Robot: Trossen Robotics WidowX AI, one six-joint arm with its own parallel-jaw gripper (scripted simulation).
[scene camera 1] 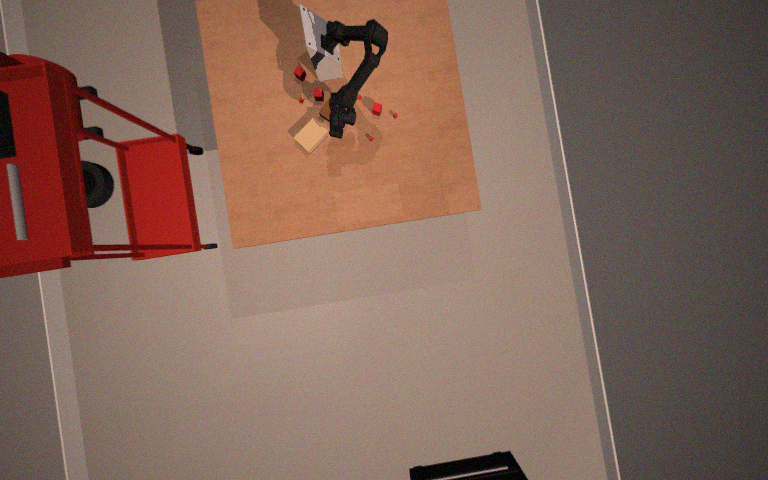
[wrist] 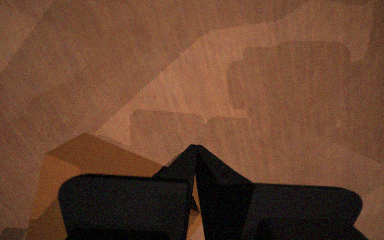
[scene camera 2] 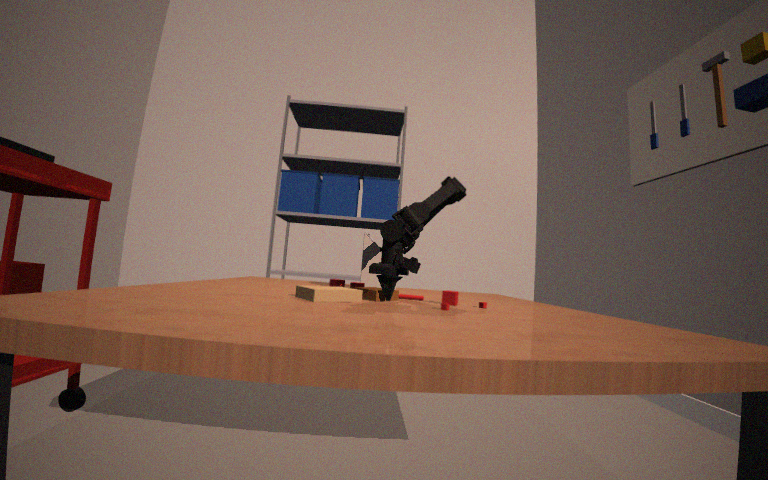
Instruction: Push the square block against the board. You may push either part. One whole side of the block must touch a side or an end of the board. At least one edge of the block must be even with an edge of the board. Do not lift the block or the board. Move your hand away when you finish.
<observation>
My gripper is shut and holds nothing. Further things: a pale tan board.
My gripper shows as well in the wrist view.
</observation>
